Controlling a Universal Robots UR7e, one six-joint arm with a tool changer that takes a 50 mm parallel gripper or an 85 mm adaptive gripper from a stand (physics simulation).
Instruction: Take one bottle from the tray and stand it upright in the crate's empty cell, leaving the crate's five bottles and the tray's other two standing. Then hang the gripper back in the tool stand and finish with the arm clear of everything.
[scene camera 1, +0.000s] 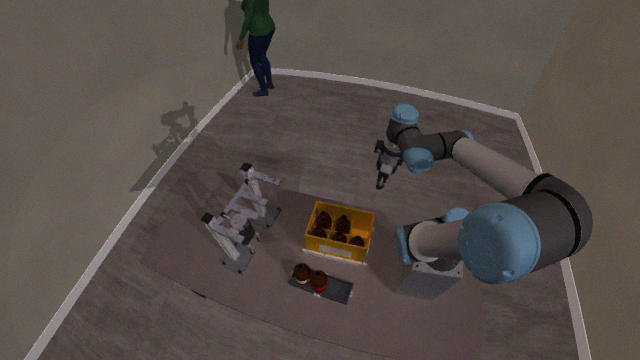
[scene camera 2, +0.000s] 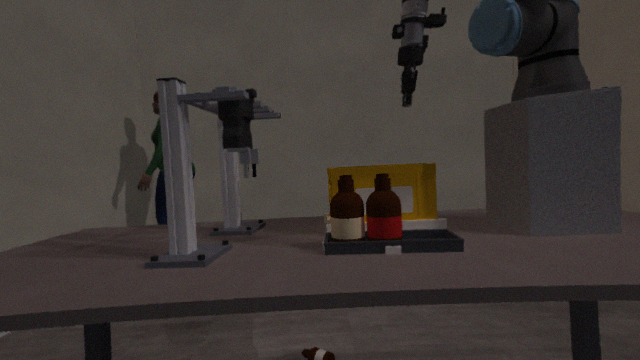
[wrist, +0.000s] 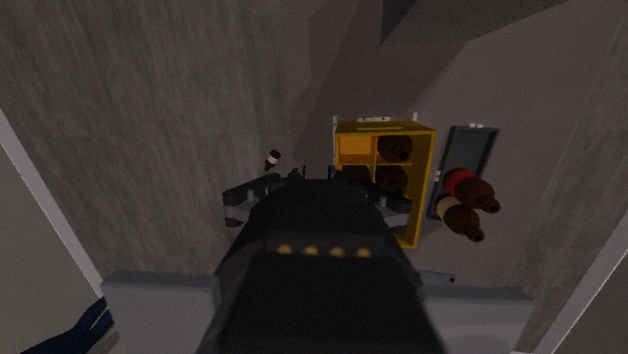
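Seen in the pictures: arm's base, link origin: (scene camera 2: 548, 98).
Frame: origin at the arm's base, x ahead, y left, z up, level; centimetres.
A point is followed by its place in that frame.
Observation:
My gripper (scene camera 1: 381, 185) (scene camera 2: 407, 103) (wrist: 317, 173) is open, with nothing between its fingertips, high above and behind the crate. A white-label brown bottle (scene camera 2: 318, 354) {x 63.0, y -63.8, z -100.2 cm} (wrist: 272, 159) {x 61.2, y -64.4, z -99.5 cm} lies on its side on the floor beyond the table. The yellow crate (scene camera 1: 361, 255) {x 28.8, y -1.3, z -21.8 cm} (scene camera 2: 427, 192) {x 29.4, y -1.2, z -21.9 cm} (wrist: 423, 200) {x 41.6, y -1.0, z -14.3 cm} holds several upright brown bottles; its empty cell (wrist: 355, 146) {x 34.4, y -14.5, z -31.1 cm} is a corner cell on the side nearer the robot base. The dark tray (scene camera 1: 338, 289) {x 34.5, y 13.9, z -31.4 cm} (scene camera 2: 433, 245) {x 34.9, y 19.4, z -30.5 cm} (wrist: 466, 150) {x 35.1, y 14.6, z -31.4 cm} holds a standing cream-label bottle (scene camera 1: 301, 273) {x 50.6, y 15.0, z -19.7 cm} (scene camera 2: 347, 215) {x 51.6, y 16.9, z -24.1 cm} (wrist: 460, 219) {x 49.6, y 11.2, z -20.3 cm} and a standing red-label bottle (scene camera 1: 319, 281) {x 42.5, y 16.0, z -19.8 cm} (scene camera 2: 384, 215) {x 44.1, y 17.8, z -24.3 cm} (wrist: 470, 189) {x 41.6, y 11.7, z -20.9 cm}.
The tool stand (scene camera 1: 255, 192) {x 82.4, y -11.5, z -9.7 cm} (scene camera 2: 181, 170) {x 85.4, y 17.0, z -13.1 cm} is left of the crate, with another gripper (scene camera 2: 236, 125) hanging in it. The robot's grey pedestal (scene camera 1: 430, 281) {x 0.4, y 8.8, z -8.4 cm} (scene camera 2: 555, 165) {x 4.4, y 8.8, z -16.1 cm} is right of the crate. A person in green (scene camera 1: 258, 25) stands beyond the table, at the floor's edge.

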